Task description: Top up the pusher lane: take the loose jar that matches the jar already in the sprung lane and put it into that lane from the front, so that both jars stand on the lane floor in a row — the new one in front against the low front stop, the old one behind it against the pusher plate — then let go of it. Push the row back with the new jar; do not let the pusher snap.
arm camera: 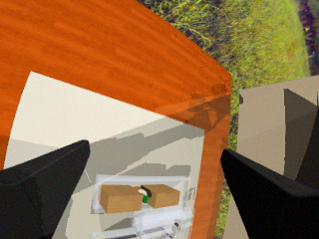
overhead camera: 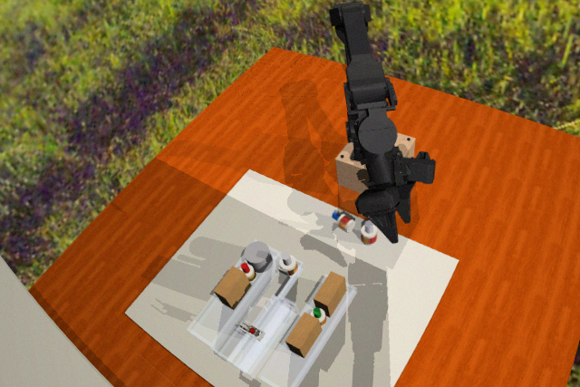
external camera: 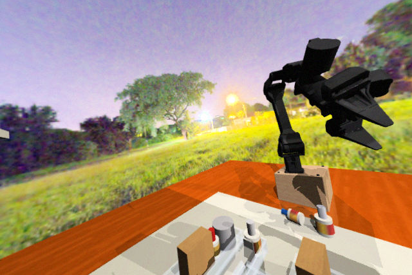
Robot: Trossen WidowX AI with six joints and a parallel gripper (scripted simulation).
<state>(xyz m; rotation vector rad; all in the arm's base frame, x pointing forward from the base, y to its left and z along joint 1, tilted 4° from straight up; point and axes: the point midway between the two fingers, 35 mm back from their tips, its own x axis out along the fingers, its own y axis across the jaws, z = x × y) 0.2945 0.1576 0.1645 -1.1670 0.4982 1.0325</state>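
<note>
The grey cylinder lies 20 mm ahead of my gripper tip, 330 mm to the right of it and 230 mm below it. Round my gripper tip: clear lane tray 170 mm ahead, 250 mm to the right, 240 mm below; then red mark 210 mm ahead, 250 mm to the right, 190 mm below.
</note>
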